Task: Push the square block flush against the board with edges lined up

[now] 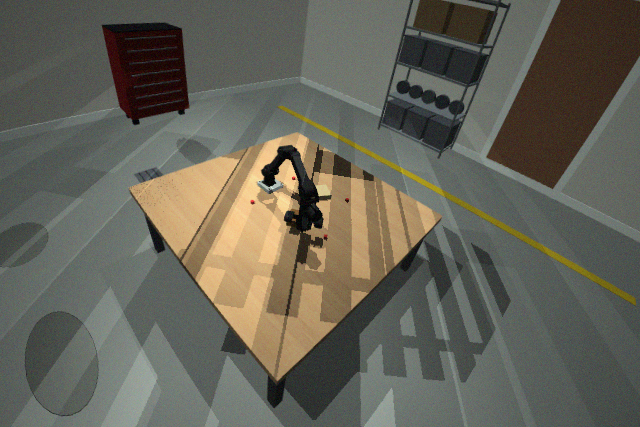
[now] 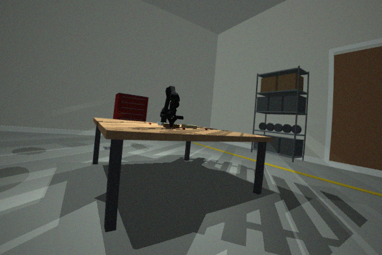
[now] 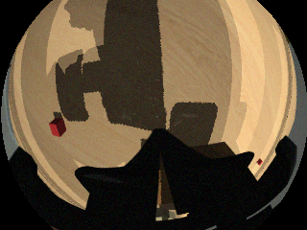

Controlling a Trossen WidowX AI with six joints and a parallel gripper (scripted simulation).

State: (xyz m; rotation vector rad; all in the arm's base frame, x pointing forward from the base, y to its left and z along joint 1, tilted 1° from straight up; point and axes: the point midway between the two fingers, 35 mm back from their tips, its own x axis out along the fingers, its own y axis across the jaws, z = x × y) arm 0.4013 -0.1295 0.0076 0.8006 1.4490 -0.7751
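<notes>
Right now my gripper tip is 70 mm past the square block, 40 mm to the right of it and 10 mm below it. Round my gripper tip: board 160 mm behind, 290 mm to the left, 10 mm above.
</notes>
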